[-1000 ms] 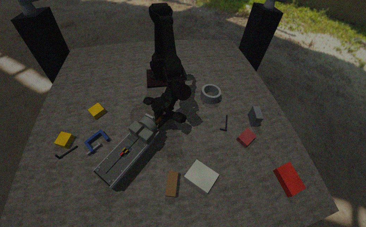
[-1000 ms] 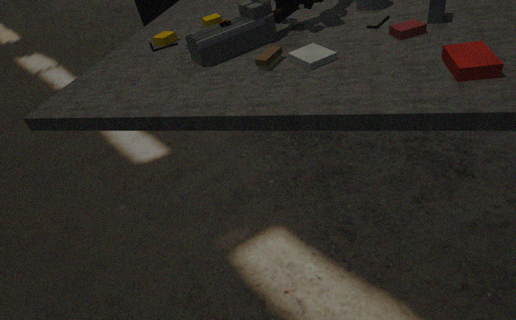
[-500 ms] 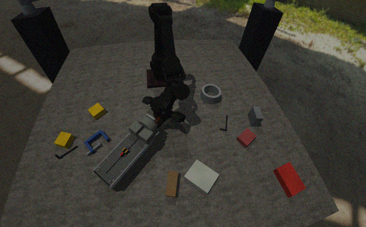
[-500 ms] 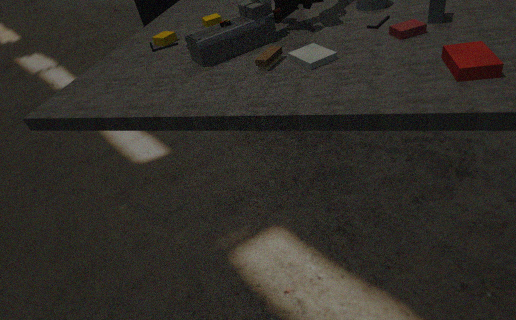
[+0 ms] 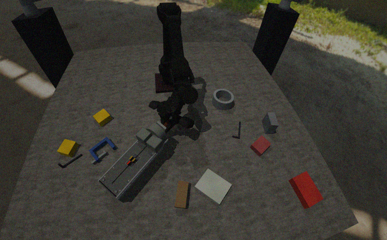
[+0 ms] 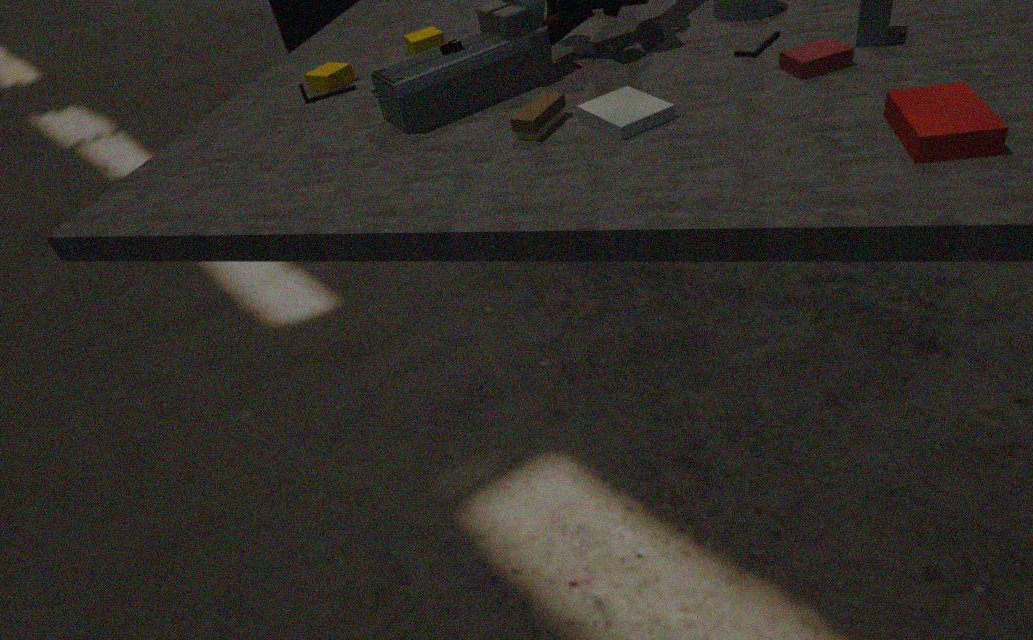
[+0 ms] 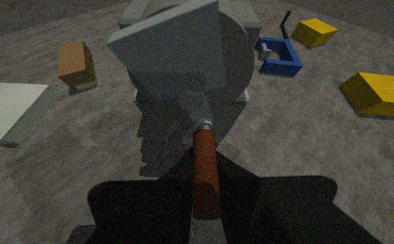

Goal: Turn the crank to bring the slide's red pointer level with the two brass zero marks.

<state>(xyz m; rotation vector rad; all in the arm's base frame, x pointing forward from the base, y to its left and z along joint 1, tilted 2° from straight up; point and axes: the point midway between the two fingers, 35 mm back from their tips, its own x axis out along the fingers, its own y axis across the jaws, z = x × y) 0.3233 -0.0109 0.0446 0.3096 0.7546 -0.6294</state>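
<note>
Right now my gripper tip is 14 cm short of the red pointer, 11 cm to the left of it and 5 cm below it. Also, from my gripper tip: white plate (22 cm ahead, 17 cm to the left, 2 cm below); then brown crank handle (3 cm above, 1 cm to the left, 1 cm behind); then brown block (24 cm ahead, 6 cm to the left, 2 cm below).
</note>
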